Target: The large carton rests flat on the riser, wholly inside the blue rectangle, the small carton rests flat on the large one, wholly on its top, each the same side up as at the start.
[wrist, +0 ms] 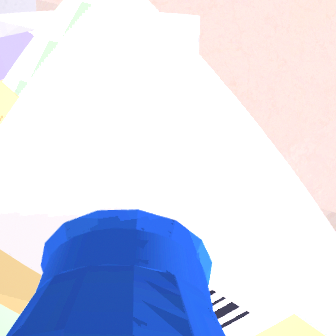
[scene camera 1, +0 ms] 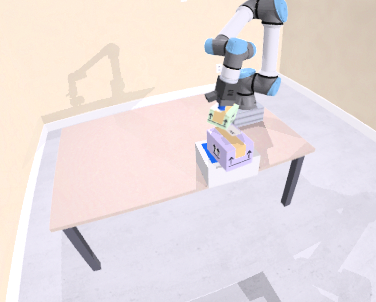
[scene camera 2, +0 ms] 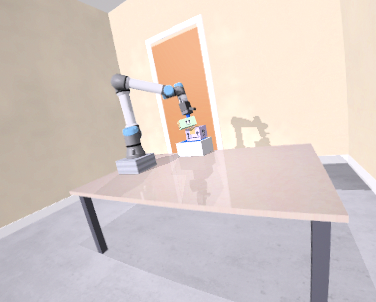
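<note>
The large lilac carton (scene camera 1: 217,147) (scene camera 2: 202,132) stands upright on the white riser (scene camera 1: 232,176) (scene camera 2: 192,149), turned askew to it. Its near corner reaches the riser's front edge and seems to pass over it. A strip of the blue rectangle (scene camera 1: 209,153) shows at its left, so it covers the rectangle unevenly. My suction cup (scene camera 1: 221,107) (scene camera 2: 188,116) (wrist: 125,220) is shut on the small green carton (scene camera 1: 218,118) (scene camera 2: 187,123) (wrist: 150,150), arrows up and somewhat tilted, over the large carton's rear part. Whether the two cartons touch cannot be told.
The arm's grey stepped base (scene camera 1: 250,115) (scene camera 2: 136,164) stands on the table (scene camera 1: 120,165) (scene camera 2: 260,185) behind the riser in scene camera 1. The riser stands at the table's edge. Part of the large carton (wrist: 11,52) shows at the wrist view's upper left.
</note>
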